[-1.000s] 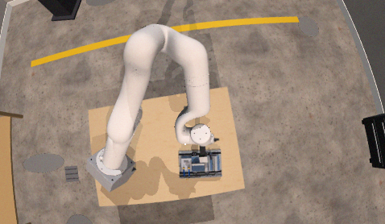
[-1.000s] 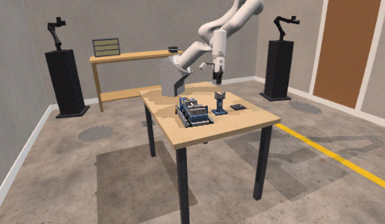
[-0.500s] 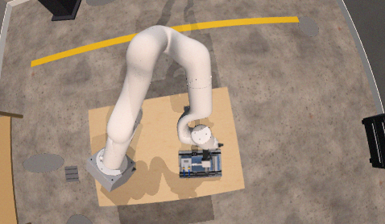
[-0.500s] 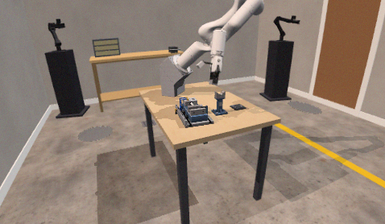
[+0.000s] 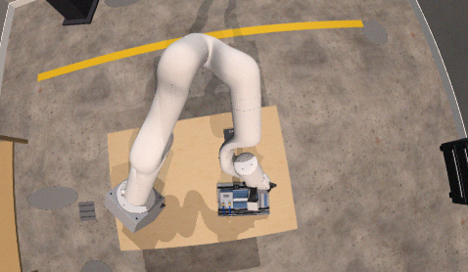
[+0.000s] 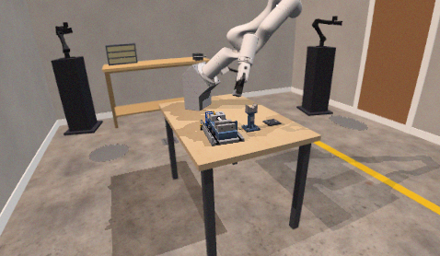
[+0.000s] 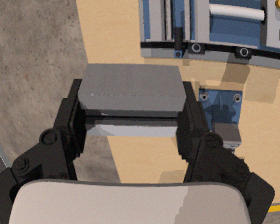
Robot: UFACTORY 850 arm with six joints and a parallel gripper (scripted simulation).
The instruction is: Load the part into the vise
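Right now my hand is 3 cm past the grey vise jaw, 8 cm to the left of it and 20 cm above it. Also, from my hand: white cylinder rod: 9 cm behind, 9 cm to the right, 20 cm below; then work stop: 3 cm to the right, 18 cm below; then part: right at my hand.
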